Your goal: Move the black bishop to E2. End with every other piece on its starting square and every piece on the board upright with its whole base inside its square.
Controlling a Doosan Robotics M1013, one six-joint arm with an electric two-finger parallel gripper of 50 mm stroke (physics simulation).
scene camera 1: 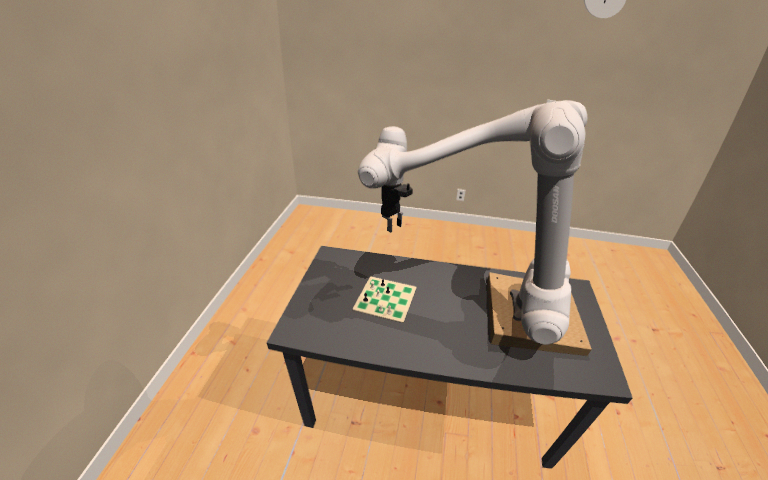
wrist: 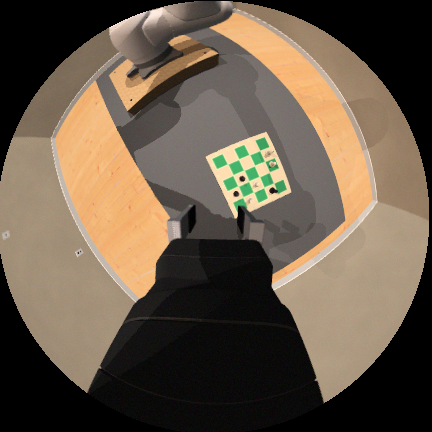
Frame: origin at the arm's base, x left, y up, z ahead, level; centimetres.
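Seen in the pictures: gripper, between the fingertips: (scene camera 1: pixel 394 228) (wrist: pixel 216 213); arm's base, origin of its link: (wrist: pixel 155 58).
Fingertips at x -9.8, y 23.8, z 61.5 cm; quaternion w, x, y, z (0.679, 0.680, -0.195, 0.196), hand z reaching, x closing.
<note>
Offsets run from my fingertips to a thing's middle. Level surfaces: height alone.
The green and cream chessboard @(dx +12.4, dy -27.9, dz +0.5 cm) (scene camera 1: pixel 402 319) (wrist: pixel 220 178) lies on the table. Three small black pieces stand on it: one @(dx +8.8, dy -26.0, dz +0.2 cm) (scene camera 1: pixel 387 290) (wrist: pixel 242 178) towards the middle, one @(dx +4.7, dy -26.0, dz +3.4 cm) (scene camera 1: pixel 382 282) (wrist: pixel 236 193) by the board's back edge in the scene view, and one @(dx +15.8, dy -25.4, dz +8.4 cm) (scene camera 1: pixel 365 297) (wrist: pixel 273 190) near its left edge there. They are too small to tell which is the black bishop. Square labels cannot be read. My gripper (scene camera 1: pixel 394 225) (wrist: pixel 216 213) is open and empty, high above the table behind the board; one finger overlaps a board corner in the wrist view.
Several pale pieces are on the board, including one @(dx +11.8, dy -26.0, dz +3.9 cm) (scene camera 1: pixel 377 292) (wrist: pixel 256 185) between the black ones and one @(dx +20.7, dy -25.4, dz -2.8 cm) (scene camera 1: pixel 389 310) (wrist: pixel 268 154) near the front edge. The robot's base stands on a wooden block (scene camera 1: pixel 501 337) (wrist: pixel 122 95) at the right of the dark table @(dy -28.2 cm) (scene camera 1: pixel 453 353) (wrist: pixel 200 120).
</note>
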